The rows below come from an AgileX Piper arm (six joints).
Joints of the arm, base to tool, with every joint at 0 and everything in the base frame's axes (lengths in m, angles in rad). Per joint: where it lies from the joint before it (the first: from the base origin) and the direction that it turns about. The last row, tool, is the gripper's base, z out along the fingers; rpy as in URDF.
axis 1: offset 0 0 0.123 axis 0 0 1
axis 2: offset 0 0 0 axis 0 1 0
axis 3: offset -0.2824 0 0.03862 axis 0 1 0
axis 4: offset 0.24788 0 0.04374 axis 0.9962 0 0.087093
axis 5: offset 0 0 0 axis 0 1 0
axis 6: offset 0.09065 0 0.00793 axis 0.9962 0 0.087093
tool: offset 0 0 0 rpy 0 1.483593 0
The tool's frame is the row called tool.
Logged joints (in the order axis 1, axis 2, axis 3, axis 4, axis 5, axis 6), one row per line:
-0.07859, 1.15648, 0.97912, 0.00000, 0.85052, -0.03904
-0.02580, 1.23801, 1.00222, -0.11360, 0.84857, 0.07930
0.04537, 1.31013, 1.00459, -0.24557, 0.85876, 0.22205
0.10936, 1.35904, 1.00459, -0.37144, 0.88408, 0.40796
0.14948, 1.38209, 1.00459, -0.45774, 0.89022, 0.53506
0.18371, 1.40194, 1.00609, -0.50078, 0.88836, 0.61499
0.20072, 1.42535, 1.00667, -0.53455, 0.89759, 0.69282
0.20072, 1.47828, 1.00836, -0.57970, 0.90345, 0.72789
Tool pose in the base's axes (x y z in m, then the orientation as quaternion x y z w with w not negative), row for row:
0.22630, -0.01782, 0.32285, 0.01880, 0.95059, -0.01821, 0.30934
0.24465, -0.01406, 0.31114, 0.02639, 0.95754, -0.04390, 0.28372
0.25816, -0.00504, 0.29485, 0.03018, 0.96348, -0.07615, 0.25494
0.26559, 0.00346, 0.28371, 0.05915, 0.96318, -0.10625, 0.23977
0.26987, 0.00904, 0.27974, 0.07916, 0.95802, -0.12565, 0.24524
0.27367, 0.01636, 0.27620, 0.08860, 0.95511, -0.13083, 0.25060
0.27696, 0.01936, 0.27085, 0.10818, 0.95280, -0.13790, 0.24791
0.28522, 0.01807, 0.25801, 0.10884, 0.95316, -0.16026, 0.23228
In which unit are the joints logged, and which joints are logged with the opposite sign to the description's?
The joints are logged in radians. Opposite sign: axis 3.
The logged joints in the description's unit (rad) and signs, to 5 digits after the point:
-0.07859, 1.15648, -0.97912, 0.00000, 0.85052, -0.03904
-0.02580, 1.23801, -1.00222, -0.11360, 0.84857, 0.07930
0.04537, 1.31013, -1.00459, -0.24557, 0.85876, 0.22205
0.10936, 1.35904, -1.00459, -0.37144, 0.88408, 0.40796
0.14948, 1.38209, -1.00459, -0.45774, 0.89022, 0.53506
0.18371, 1.40194, -1.00609, -0.50078, 0.88836, 0.61499
0.20072, 1.42535, -1.00667, -0.53455, 0.89759, 0.69282
0.20072, 1.47828, -1.00836, -0.57970, 0.90345, 0.72789

